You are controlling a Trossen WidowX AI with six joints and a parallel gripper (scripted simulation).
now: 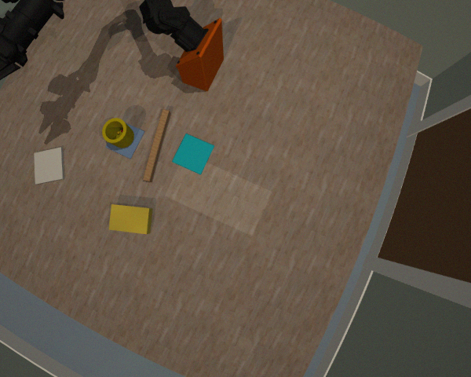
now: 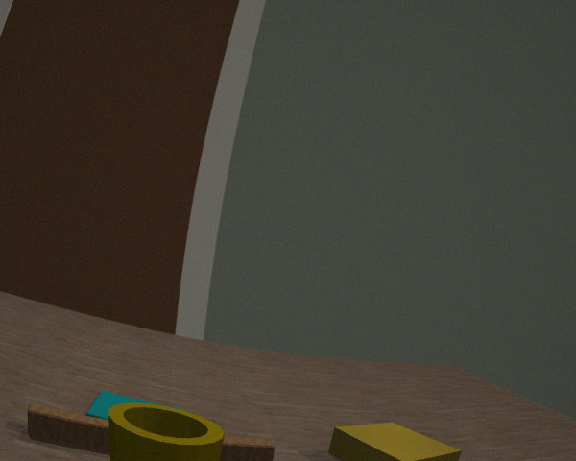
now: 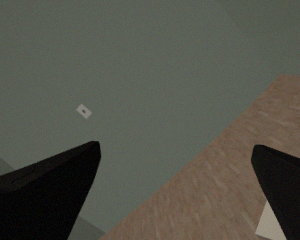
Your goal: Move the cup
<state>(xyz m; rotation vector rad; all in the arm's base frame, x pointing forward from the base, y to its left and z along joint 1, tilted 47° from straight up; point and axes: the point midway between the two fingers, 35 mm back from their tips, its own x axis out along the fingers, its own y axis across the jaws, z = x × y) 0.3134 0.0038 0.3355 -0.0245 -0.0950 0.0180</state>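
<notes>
Now: the yellow cup 70 mm behind my gripper tip, 160 mm to the left of it and 280 mm below it. From my gripper tip the other things lie so: white block 120 mm ahead, 20 mm to the right, 310 mm below; blue pad 70 mm behind, 160 mm to the left, 330 mm below; wooden bar 100 mm behind, 260 mm to the left, 320 mm below.
</notes>
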